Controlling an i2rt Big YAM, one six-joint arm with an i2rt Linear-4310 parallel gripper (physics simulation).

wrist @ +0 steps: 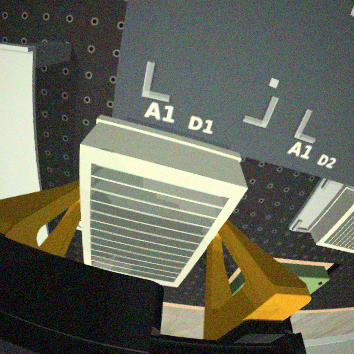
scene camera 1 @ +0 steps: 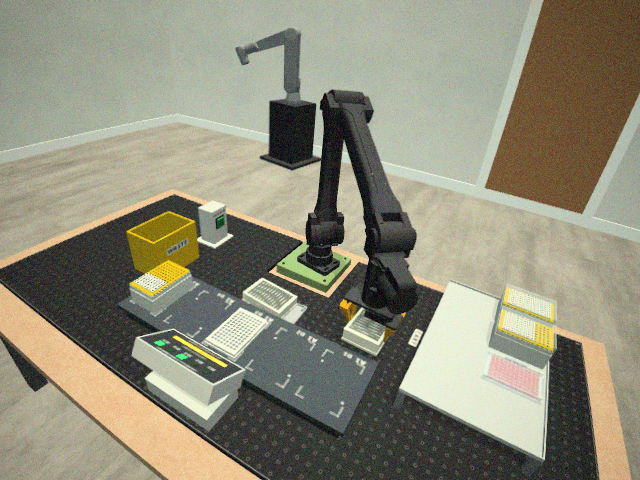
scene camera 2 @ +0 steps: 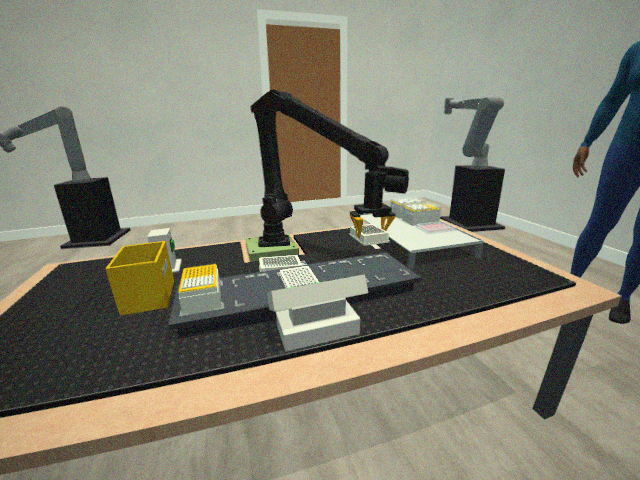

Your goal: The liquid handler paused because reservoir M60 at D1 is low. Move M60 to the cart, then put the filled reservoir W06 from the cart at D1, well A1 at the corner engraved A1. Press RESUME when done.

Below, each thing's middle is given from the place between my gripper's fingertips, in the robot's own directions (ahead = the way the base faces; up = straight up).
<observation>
My gripper is now 31 cm to the right of the pink plate [scene camera 1: 525, 381], 14 cm past it and 3 cm above it. Round my hand: yellow bin [scene camera 2: 141, 279]: 68 cm to the right, 9 cm ahead, 3 cm below; white device [scene camera 1: 213, 223]: 69 cm to the right, 10 cm behind, 4 cm below.
</observation>
